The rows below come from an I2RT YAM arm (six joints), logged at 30 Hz.
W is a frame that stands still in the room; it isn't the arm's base.
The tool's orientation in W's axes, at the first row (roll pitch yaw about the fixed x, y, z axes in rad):
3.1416 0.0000 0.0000
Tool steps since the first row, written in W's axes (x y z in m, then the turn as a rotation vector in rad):
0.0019 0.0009 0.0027 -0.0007 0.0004 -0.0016
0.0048 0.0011 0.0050 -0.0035 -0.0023 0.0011
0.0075 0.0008 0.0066 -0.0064 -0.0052 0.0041
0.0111 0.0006 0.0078 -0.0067 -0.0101 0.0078
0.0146 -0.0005 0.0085 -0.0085 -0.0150 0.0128
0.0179 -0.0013 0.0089 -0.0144 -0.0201 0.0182
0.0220 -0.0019 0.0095 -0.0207 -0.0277 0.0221
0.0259 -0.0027 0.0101 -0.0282 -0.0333 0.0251
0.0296 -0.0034 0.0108 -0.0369 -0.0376 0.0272
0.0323 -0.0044 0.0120 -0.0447 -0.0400 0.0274
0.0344 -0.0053 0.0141 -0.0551 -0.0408 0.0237
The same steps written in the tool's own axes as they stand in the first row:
0.0019 -0.0009 -0.0027 -0.0007 -0.0004 0.0016
0.0048 -0.0011 -0.0050 -0.0035 0.0023 -0.0011
0.0075 -0.0008 -0.0066 -0.0064 0.0052 -0.0041
0.0111 -0.0006 -0.0078 -0.0067 0.0101 -0.0078
0.0146 0.0005 -0.0085 -0.0085 0.0150 -0.0128
0.0179 0.0013 -0.0089 -0.0144 0.0201 -0.0182
0.0220 0.0019 -0.0095 -0.0207 0.0277 -0.0221
0.0259 0.0027 -0.0101 -0.0282 0.0333 -0.0251
0.0296 0.0034 -0.0108 -0.0369 0.0376 -0.0272
0.0323 0.0044 -0.0120 -0.0447 0.0400 -0.0274
0.0344 0.0053 -0.0141 -0.0551 0.0408 -0.0237

